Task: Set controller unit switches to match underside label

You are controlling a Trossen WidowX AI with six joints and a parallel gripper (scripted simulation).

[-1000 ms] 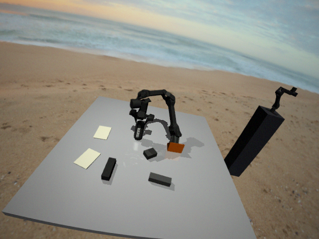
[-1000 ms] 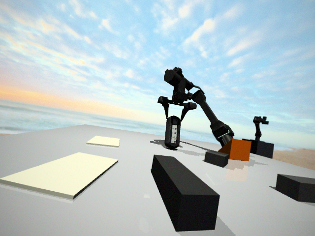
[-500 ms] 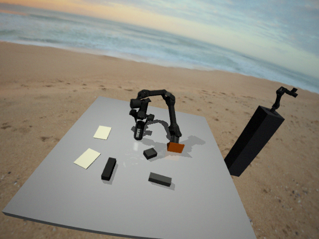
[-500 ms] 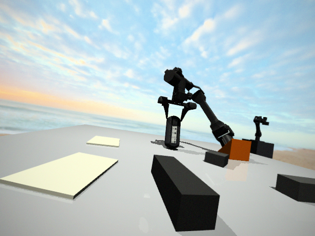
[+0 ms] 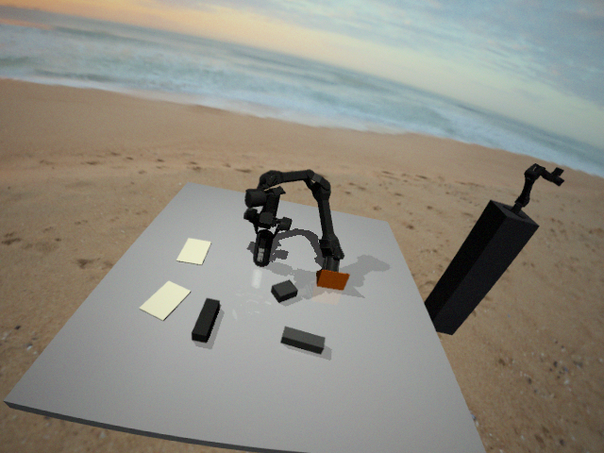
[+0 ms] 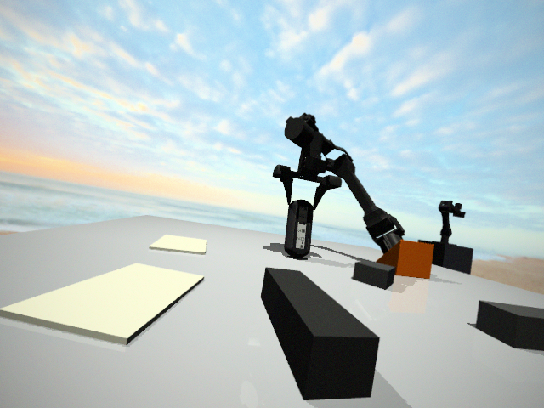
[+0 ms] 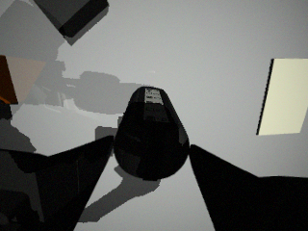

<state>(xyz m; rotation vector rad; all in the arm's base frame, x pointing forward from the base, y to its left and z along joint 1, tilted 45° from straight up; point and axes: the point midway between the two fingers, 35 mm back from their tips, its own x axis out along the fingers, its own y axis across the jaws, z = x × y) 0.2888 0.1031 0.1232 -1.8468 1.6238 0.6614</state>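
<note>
Now: the small dark block 14 cm behind my gripper tip, 16 cm to the left of it and 12 cm below it. From my gripper tip the other things lie so: long black block 9 cm ahead, 38 cm to the left, 12 cm below; grey block 24 cm behind, 36 cm to the left, 12 cm below.
</note>
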